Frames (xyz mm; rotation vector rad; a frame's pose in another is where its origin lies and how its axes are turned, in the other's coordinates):
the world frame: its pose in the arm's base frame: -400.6 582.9 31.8 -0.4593 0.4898 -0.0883
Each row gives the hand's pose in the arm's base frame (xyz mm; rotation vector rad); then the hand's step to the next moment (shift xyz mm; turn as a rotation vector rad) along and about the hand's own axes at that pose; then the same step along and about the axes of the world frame.
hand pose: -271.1 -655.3 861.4 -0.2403 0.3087 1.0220
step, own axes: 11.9 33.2 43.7 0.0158 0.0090 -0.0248
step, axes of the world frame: -37.6 21.6 35.7 0.0079 0.0209 -0.0211
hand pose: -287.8 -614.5 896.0 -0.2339 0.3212 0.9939
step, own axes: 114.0 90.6 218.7 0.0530 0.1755 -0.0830
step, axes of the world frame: -94.6 117.9 214.9 -0.0938 0.1450 -0.1033
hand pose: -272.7 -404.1 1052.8 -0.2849 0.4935 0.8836
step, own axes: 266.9 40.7 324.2 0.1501 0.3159 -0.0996
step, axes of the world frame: 56.7 241.1 341.5 -0.1474 0.3056 -0.1309
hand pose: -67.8 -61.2 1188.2 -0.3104 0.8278 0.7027
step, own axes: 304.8 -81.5 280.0 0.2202 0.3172 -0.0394
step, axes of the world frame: 294.8 209.4 217.2 -0.0949 0.3666 -0.0853
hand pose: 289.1 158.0 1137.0 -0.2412 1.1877 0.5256
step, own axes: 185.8 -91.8 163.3 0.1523 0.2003 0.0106
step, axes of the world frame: 247.3 86.1 31.9 -0.0353 0.2475 -0.0301
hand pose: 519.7 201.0 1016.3 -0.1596 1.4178 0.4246
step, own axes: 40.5 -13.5 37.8 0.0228 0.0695 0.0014
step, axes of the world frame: 52.2 22.6 -3.6 -0.0279 0.0672 0.0073
